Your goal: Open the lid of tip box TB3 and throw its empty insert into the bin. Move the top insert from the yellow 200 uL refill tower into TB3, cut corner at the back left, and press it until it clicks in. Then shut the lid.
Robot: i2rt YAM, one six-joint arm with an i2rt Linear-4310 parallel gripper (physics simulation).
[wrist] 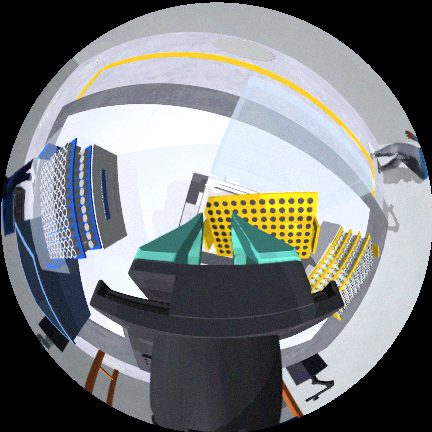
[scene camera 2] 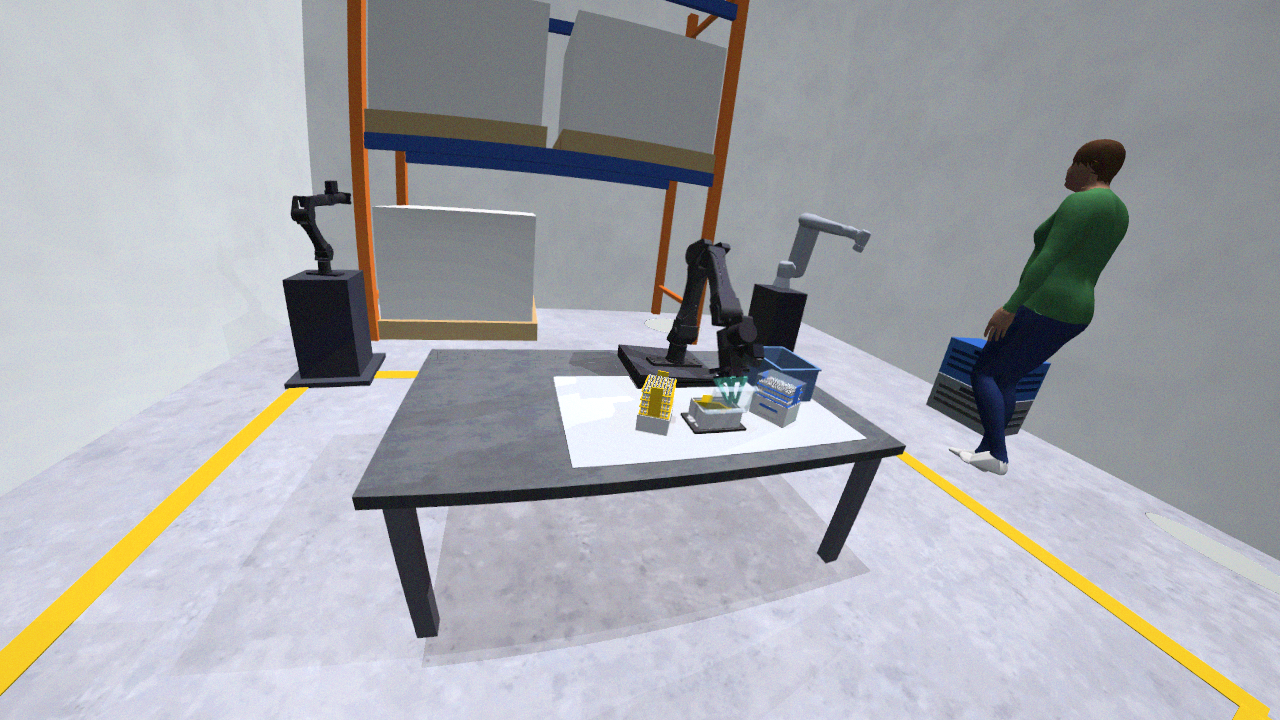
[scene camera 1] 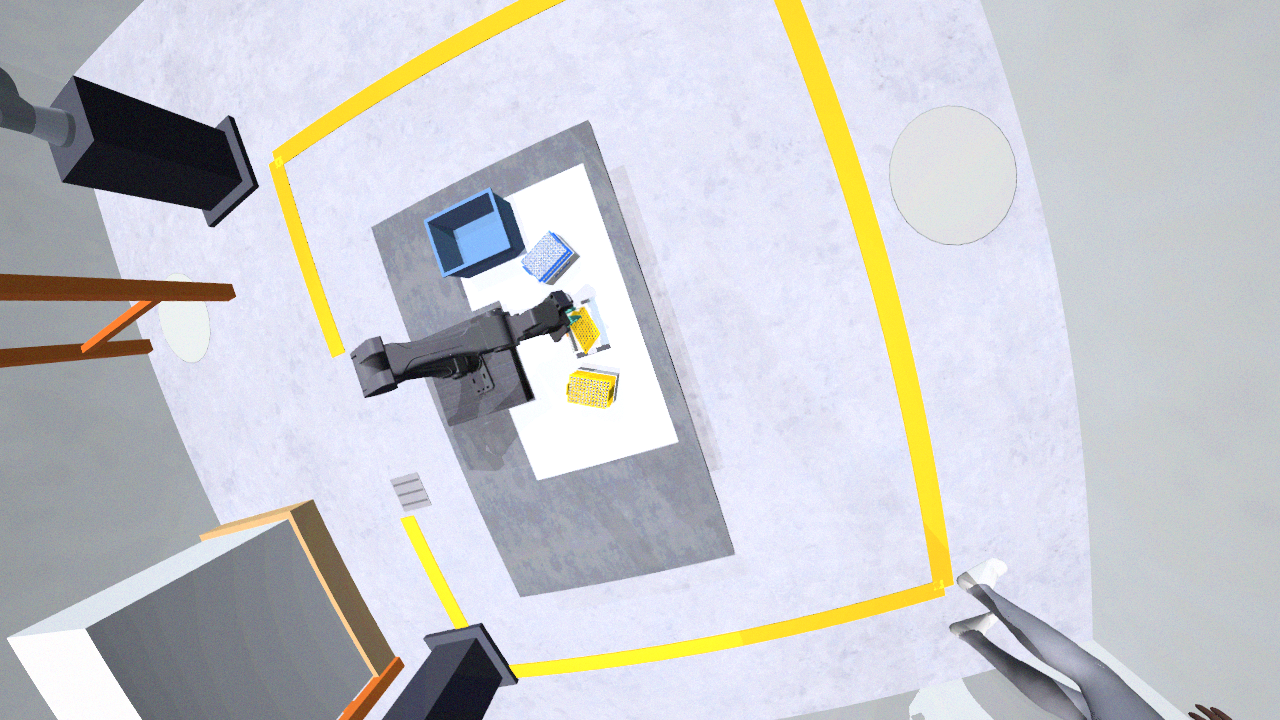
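Tip box TB3 [scene camera 2: 716,415] stands in a dark holder on the white mat, its clear lid [wrist: 285,135] open. A yellow insert with empty holes [scene camera 1: 585,330] [wrist: 275,214] is at the box, skewed against its rim in the wrist view; how deep it sits is hidden. My gripper [scene camera 1: 572,317] [scene camera 2: 731,401] [wrist: 216,218] has its teal fingers partly open over the insert's left end, one tip near the edge and the other over the holes. Nothing is plainly held. The yellow refill tower [scene camera 1: 591,390] [scene camera 2: 657,399] [wrist: 345,267] stands beside the box, with tipped inserts stacked.
The blue bin [scene camera 1: 481,240] [scene camera 2: 799,374] [wrist: 50,282] stands at the table's far end from the yellow tower. A blue tip tower [scene camera 1: 547,257] [scene camera 2: 776,399] [wrist: 59,205] stands between the bin and TB3. The open lid rises beside the fingers. A person [scene camera 2: 1074,268] stands beyond the table.
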